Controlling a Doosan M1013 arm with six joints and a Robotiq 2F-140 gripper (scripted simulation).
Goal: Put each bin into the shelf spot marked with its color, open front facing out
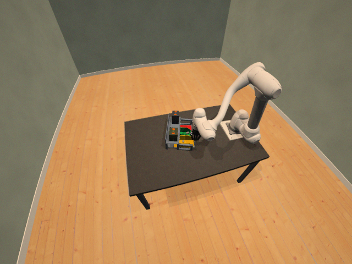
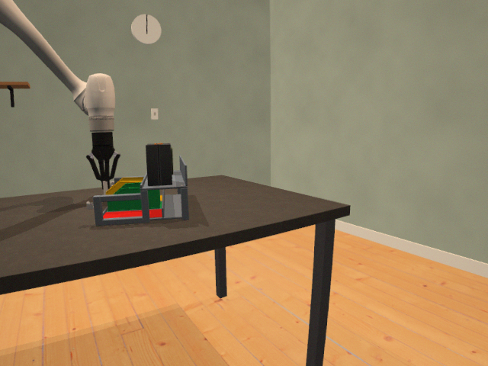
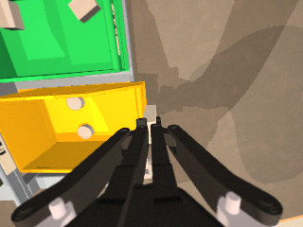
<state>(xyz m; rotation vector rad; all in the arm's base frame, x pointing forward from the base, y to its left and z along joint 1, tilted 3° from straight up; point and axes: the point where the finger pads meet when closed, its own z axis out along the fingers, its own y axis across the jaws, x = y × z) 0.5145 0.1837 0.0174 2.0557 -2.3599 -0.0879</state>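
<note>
Right now my hand is 90 mm short of the yellow bin and 10 mm to the left of it. From my hand the other things lie so: green bin: 130 mm to the right, 100 mm ahead, 10 mm below.
</note>
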